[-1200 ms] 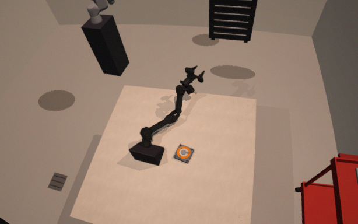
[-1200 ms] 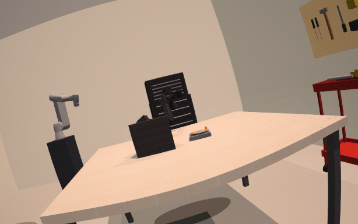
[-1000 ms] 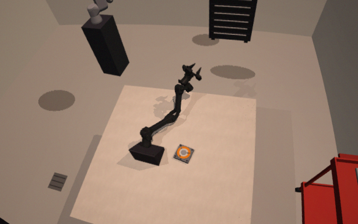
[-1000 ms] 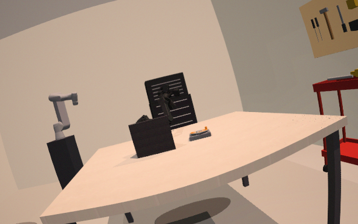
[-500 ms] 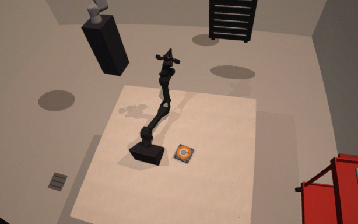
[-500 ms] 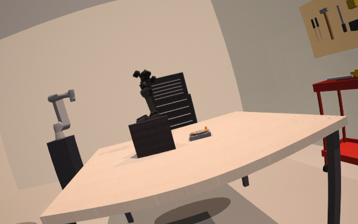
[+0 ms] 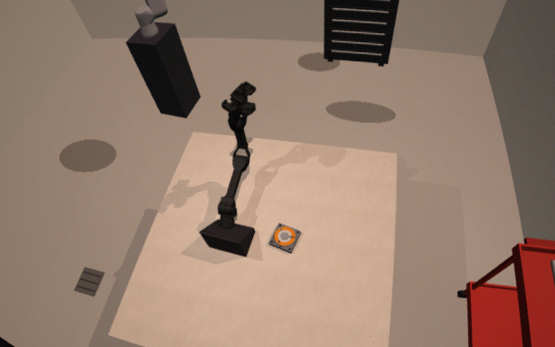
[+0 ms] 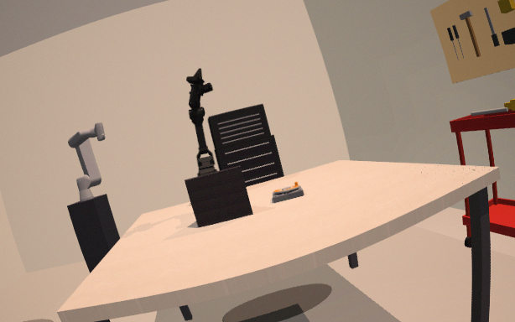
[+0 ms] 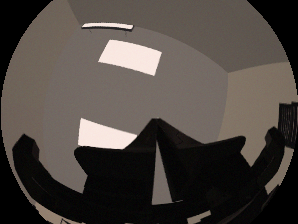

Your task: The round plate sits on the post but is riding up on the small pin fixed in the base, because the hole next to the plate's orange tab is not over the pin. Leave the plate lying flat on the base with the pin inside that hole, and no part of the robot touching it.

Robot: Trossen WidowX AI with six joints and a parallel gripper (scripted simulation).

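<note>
The plate lies 260 mm ahead of my gripper tip, 330 mm to the right of it and 660 mm below it. From my gripper tip the other things lie so: grey square base 240 mm ahead, 330 mm to the right, 670 mm below.
</note>
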